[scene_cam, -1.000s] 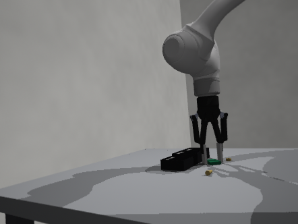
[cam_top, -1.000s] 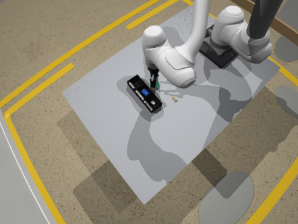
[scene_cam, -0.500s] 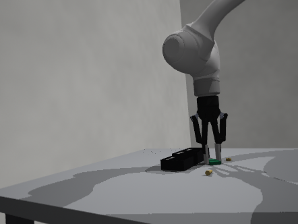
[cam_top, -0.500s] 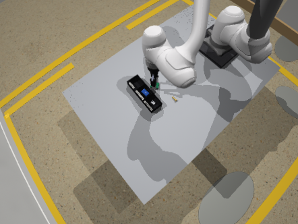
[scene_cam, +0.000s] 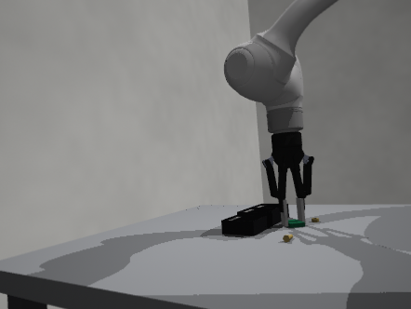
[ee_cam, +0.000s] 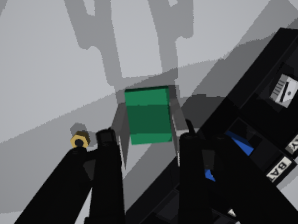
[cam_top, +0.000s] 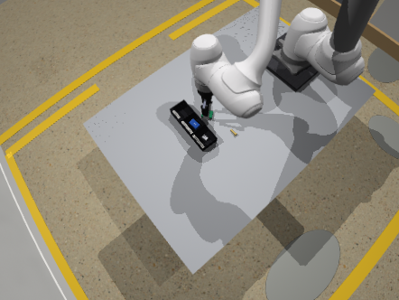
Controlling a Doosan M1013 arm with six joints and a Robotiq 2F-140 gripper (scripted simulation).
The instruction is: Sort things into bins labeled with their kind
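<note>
My hand is 100 mm to the right of the small white piece, 80 mm short of it and 20 mm above it. Round my hand: flat green board: 30 mm below; brass nut: 60 mm to the right, 30 mm below, 30 mm behind; blue battery: 80 mm ahead, 20 mm below, 10 mm to the left.
</note>
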